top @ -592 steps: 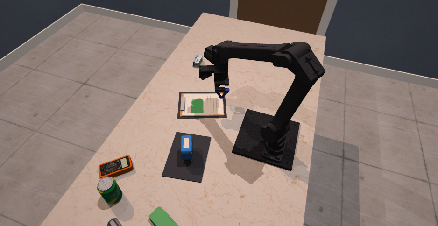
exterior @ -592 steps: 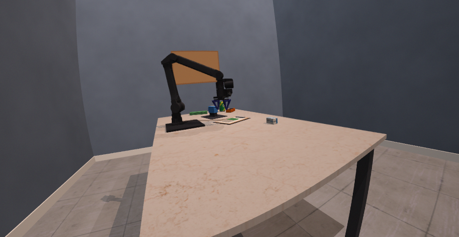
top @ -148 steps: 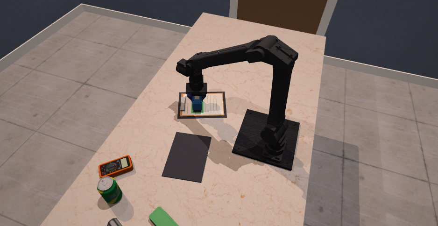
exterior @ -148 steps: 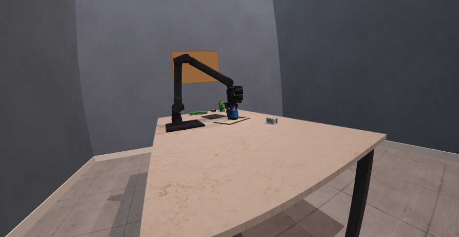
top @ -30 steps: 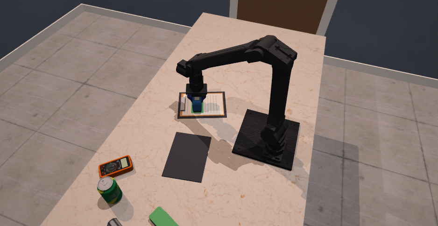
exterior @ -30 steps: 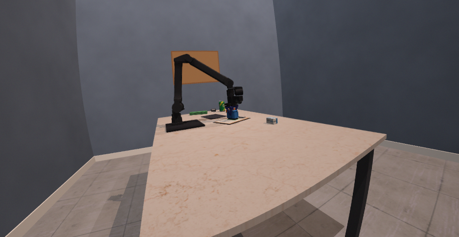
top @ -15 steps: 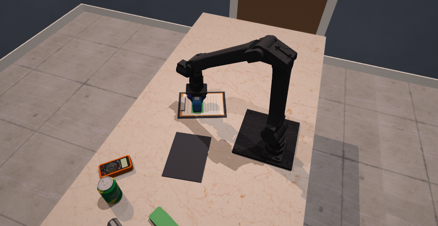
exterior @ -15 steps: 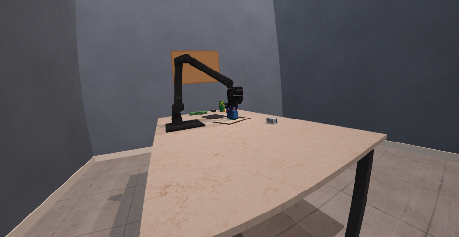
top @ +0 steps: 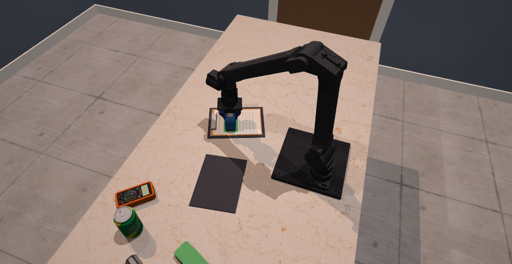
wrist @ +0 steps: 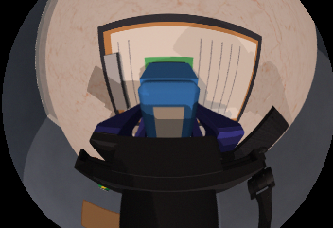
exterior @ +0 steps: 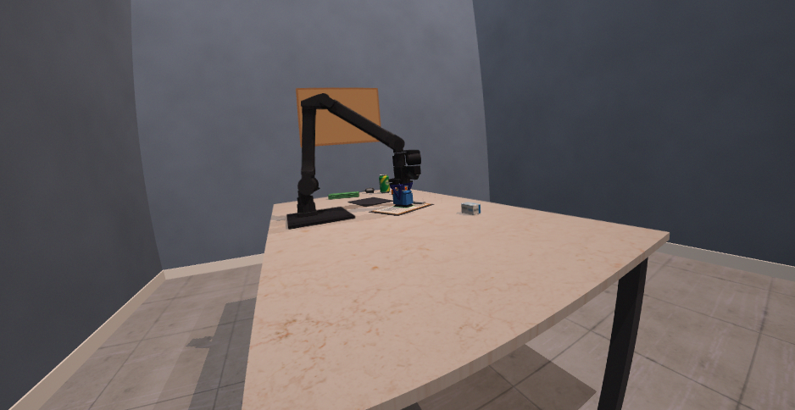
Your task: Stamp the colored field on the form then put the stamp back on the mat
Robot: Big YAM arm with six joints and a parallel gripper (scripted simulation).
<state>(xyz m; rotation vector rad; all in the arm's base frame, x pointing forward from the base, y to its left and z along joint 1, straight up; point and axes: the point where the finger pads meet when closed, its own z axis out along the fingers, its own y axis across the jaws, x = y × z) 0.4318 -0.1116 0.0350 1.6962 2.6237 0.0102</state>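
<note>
Now: the stamp 10 mm below my hand. Also, from my hand: form 40 mm below, 20 mm to the right; dark mat 280 mm to the left, 80 mm behind, 40 mm below; green flat object 590 mm to the left, 170 mm behind, 30 mm below.
</note>
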